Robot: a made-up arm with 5 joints.
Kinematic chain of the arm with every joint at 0, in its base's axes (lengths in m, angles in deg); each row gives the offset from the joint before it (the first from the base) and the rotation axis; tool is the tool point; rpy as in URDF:
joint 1: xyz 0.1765 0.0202 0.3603 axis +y
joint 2: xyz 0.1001 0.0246 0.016 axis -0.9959 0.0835 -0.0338
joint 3: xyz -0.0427 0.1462 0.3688 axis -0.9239 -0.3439 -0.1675
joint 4: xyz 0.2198 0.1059 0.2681 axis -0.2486 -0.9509 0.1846
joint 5: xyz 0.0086 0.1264 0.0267 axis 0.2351 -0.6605 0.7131
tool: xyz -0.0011 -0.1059 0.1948 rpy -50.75 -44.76 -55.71
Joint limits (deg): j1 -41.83..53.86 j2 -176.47..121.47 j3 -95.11..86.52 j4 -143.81..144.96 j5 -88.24..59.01
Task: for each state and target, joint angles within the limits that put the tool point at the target. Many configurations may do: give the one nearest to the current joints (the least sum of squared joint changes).
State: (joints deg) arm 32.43 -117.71 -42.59 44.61 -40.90
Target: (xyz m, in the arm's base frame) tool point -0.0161 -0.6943 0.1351
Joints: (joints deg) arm 53.86 -128.54 -18.03 72.87 -33.59
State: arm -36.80 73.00 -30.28 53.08 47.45
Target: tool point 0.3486 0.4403 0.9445
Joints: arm -15.71 44.77 -57.48 45.10 52.02
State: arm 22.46 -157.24 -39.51 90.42 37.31
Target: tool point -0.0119 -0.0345 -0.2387
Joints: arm 36.17 -176.47 -50.69 86.23 38.28
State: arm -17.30 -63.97 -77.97 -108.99 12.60
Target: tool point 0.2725 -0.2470 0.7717
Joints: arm -41.66 -84.48 -95.11 -143.81 58.68
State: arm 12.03 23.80 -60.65 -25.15 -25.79
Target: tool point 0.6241 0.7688 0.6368
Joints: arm 0.96 68.45 -39.84 11.72 -11.13
